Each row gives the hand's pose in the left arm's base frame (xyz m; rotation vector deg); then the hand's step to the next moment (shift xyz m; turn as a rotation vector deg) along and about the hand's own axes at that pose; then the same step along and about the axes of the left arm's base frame.
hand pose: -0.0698 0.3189 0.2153 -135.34 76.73 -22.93
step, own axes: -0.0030 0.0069 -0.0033 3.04 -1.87 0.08
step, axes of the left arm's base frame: -0.0081 -0.0013 -0.0005 2.96 -1.74 0.97
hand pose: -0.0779 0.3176 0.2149 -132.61 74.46 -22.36
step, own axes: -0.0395 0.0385 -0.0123 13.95 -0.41 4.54
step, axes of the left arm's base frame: -0.0539 0.0134 -0.0102 9.54 -10.64 -3.35
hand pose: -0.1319 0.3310 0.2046 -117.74 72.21 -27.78
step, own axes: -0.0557 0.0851 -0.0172 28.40 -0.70 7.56
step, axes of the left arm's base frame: -0.0906 0.0170 -0.0463 18.29 -22.29 -5.72
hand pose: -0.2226 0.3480 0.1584 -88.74 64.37 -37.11
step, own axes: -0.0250 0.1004 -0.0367 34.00 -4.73 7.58
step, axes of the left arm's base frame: -0.0740 0.0075 -0.0808 21.90 -27.36 -2.74
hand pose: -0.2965 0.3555 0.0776 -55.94 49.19 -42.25
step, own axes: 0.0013 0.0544 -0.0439 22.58 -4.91 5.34
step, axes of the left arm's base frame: -0.0297 0.0025 -0.0632 14.55 -18.73 -0.12
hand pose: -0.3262 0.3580 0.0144 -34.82 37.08 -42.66
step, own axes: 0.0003 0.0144 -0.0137 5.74 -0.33 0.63
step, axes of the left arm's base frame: -0.0037 0.0046 -0.0190 3.56 -4.41 -1.14
